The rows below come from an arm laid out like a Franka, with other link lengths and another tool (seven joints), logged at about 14 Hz.
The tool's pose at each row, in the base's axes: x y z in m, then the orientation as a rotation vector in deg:
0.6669 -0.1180 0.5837 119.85 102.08 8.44
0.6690 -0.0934 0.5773 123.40 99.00 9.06
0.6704 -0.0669 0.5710 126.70 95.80 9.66
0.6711 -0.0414 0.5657 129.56 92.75 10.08
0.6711 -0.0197 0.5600 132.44 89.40 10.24
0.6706 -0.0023 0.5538 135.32 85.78 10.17
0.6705 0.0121 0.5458 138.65 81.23 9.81
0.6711 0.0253 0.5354 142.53 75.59 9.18
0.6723 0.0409 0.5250 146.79 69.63 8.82
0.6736 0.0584 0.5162 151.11 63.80 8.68
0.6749 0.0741 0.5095 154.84 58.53 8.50
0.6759 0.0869 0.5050 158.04 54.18 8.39
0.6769 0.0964 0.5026 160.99 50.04 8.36
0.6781 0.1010 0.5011 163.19 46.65 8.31
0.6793 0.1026 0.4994 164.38 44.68 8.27
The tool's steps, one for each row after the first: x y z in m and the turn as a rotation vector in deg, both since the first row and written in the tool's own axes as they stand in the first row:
0.0253 -0.0032 0.0011 0.62 0.22 3.36
0.0522 -0.0073 0.0015 1.13 0.35 6.64
0.0779 -0.0115 0.0009 1.56 0.34 9.60
0.0999 -0.0161 0.0013 2.06 0.12 12.69
0.1177 -0.0208 0.0030 2.64 -0.27 15.89
0.1329 -0.0255 0.0071 3.38 -0.95 19.74
0.1476 -0.0302 0.0139 4.39 -1.85 24.39
0.1647 -0.0346 0.0204 5.66 -2.36 29.39
0.1833 -0.0386 0.0250 7.14 -2.48 34.33
0.1999 -0.0416 0.0281 8.56 -2.53 38.68
0.2132 -0.0438 0.0297 9.93 -2.36 42.28
0.2230 -0.0449 0.0302 11.23 -2.12 45.66
0.2279 -0.0448 0.0309 12.22 -1.97 48.33
0.2300 -0.0445 0.0325 12.76 -1.92 49.84

